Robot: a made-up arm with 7 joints.
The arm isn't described. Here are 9 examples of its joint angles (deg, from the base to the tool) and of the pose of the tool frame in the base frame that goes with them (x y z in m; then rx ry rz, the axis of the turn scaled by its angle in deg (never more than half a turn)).
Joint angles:
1: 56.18 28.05 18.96 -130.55 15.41 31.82 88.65
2: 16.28 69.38 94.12 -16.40 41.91 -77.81 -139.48
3: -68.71 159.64 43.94 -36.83 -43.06 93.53 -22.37
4: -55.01 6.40 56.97 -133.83 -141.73 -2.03 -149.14
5: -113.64 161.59 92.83 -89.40 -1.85 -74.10 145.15
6: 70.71 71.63 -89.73 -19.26 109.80 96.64 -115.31
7: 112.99 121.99 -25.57 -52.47 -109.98 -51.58 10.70
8: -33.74 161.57 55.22 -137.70 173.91 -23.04 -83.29
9: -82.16 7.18 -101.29 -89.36 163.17 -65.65 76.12
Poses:
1: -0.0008 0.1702 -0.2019 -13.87 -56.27 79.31
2: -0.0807 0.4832 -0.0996 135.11 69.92 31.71
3: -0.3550 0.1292 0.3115 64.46 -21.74 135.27
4: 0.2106 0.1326 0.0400 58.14 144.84 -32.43
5: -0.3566 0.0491 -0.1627 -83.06 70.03 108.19
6: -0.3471 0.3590 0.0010 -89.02 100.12 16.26
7: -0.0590 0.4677 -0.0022 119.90 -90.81 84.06
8: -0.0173 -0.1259 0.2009 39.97 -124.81 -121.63
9: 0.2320 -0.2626 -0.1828 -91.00 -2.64 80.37
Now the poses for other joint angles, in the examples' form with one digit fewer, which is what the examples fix.
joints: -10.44 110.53 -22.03 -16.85 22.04 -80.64 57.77
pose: 0.067 0.469 0.160 32.9 -95.1 -42.3
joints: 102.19 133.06 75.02 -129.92 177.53 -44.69 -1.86
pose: 0.236 0.091 -0.083 -39.0 -49.0 52.4
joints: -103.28 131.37 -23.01 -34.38 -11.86 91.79 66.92
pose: -0.149 0.400 0.244 -46.5 56.2 -161.4
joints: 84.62 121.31 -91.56 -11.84 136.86 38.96 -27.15
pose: 0.048 0.466 0.176 95.3 88.3 -2.9
